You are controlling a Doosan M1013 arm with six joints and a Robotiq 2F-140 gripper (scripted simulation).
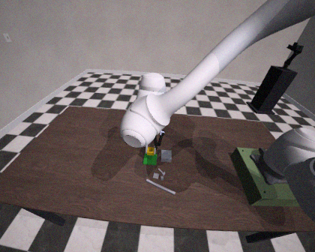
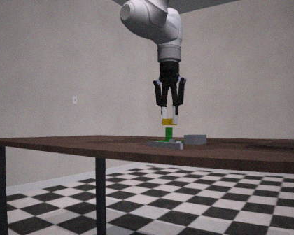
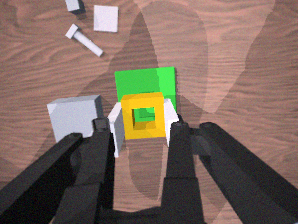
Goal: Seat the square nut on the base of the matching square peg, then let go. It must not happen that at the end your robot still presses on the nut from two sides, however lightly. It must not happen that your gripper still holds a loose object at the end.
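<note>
The pale grey block is 100 mm behind my hand, 90 mm below it and 20 mm to the right of it. From my hand the other things lie so: flat square (110 mm to the left, 100 mm below, 30 mm behind); then grey bolt (100 mm below, 90 mm to the left, 70 mm behind); then grey bar (170 mm to the left, 100 mm below, 60 mm behind).
</note>
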